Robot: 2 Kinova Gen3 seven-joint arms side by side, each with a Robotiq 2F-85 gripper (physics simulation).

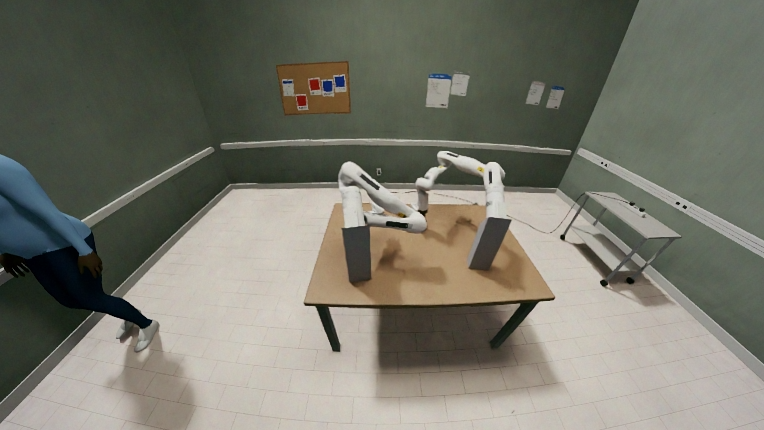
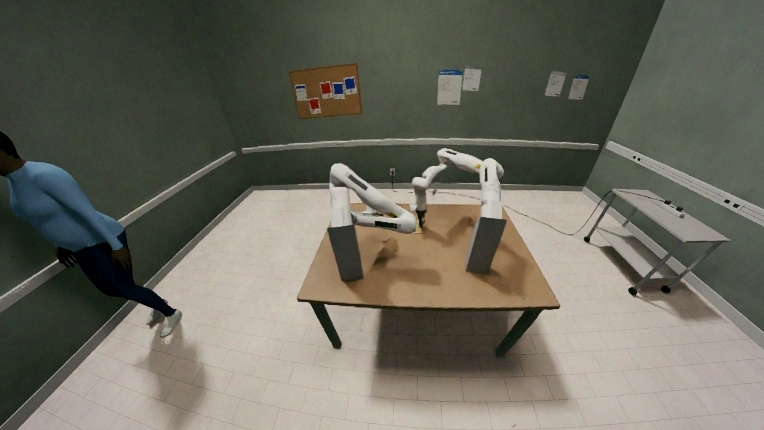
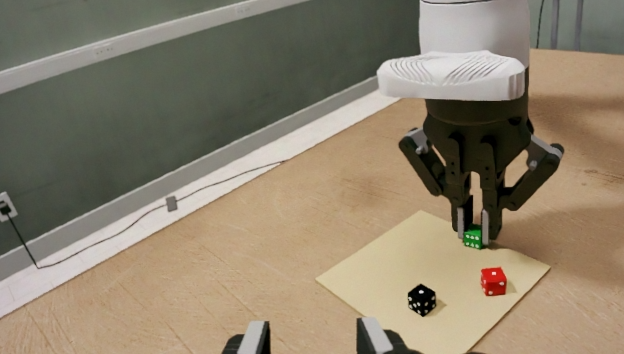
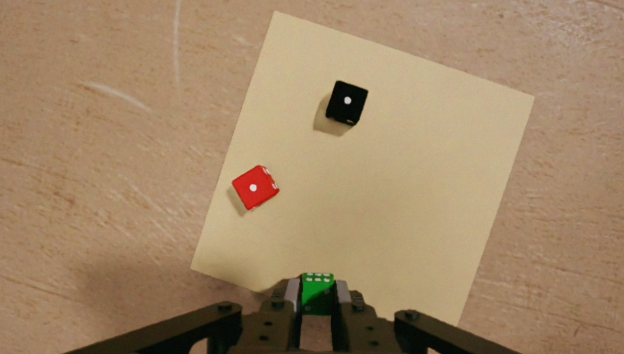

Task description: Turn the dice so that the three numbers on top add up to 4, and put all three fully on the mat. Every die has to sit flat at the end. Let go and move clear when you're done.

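Frame: origin at the left arm's base, x ahead, y left, z up, level; centimetres.
Where they show: left gripper, between the fingertips: (image 2: 385,216) (image 3: 313,344); right gripper, between the fingertips: (image 2: 420,226) (image 3: 476,236) (image 4: 317,298); left arm's base, origin of its link: (image 1: 355,230) (image 2: 342,229); right arm's base, origin of its link: (image 1: 495,221) (image 2: 490,222).
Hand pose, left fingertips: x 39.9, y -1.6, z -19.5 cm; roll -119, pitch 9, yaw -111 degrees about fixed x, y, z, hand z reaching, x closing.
Observation:
Each offset is from my left fingertips to the top centre of the thing. Level surfaces: height alone.
My right gripper (image 2: 421,221) (image 3: 476,236) (image 4: 317,298) points down and is shut on the green die @[dx +14.1, dy -19.6, dz -11.2 cm] (image 3: 472,240) (image 4: 318,301) at the edge of the pale yellow mat @[dx +13.0, dy -14.0, dz -12.8 cm] (image 3: 370,270) (image 4: 450,150). The die's top shows two pips, partly shaded, and six pips show on one side. The red die @[dx +8.7, dy -16.9, dz -11.2 cm] (image 3: 493,281) (image 4: 254,187) lies flat on the mat near another edge, one pip up. The black die @[dx +10.1, dy -11.2, dz -11.2 cm] (image 3: 422,300) (image 4: 348,102) lies flat on the mat, one pip up. My left gripper (image 3: 314,337) is open and empty, apart from the dice.
The wooden table @[dz -13.3 cm] (image 1: 427,288) (image 2: 427,291) carries both arms on grey pedestals (image 1: 357,253) (image 1: 488,243). The left arm (image 1: 395,221) reaches across in front of the mat. A grey cart (image 1: 633,213) (image 2: 670,213) stands at the right. A person (image 1: 48,235) (image 2: 80,229) stands at the left.

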